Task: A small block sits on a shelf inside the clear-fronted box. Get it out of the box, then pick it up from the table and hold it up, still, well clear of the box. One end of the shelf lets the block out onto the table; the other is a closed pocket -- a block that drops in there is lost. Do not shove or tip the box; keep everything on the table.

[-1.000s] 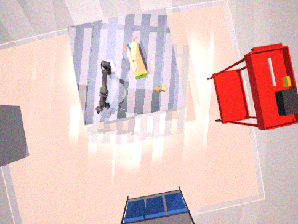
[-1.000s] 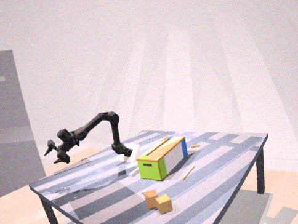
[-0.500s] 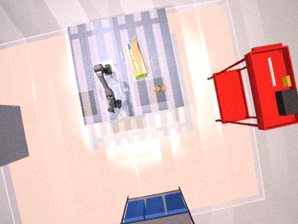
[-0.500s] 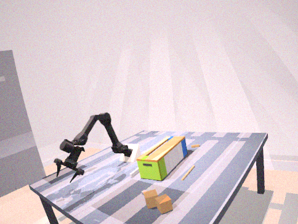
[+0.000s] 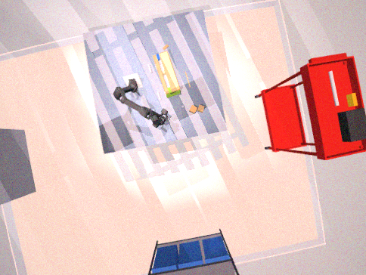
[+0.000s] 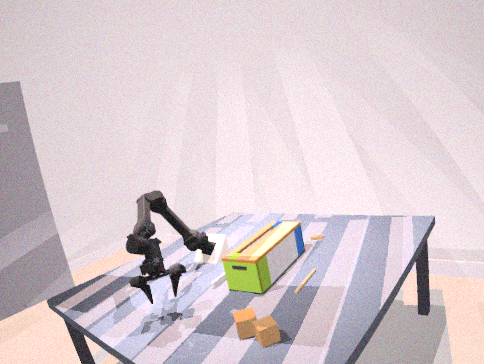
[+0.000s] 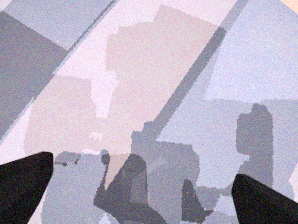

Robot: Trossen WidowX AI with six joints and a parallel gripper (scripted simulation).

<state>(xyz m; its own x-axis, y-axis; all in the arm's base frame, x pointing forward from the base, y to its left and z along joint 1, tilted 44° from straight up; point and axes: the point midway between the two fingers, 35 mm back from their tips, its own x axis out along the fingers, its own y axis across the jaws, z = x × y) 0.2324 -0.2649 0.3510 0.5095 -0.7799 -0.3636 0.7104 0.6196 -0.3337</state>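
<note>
My gripper tip is 60 mm short of the long box, 430 mm to the right of it and 10 mm above it. From my gripper tip the other things lie so: thin tan stick: 290 mm ahead, 390 mm to the left, 70 mm below.
</note>
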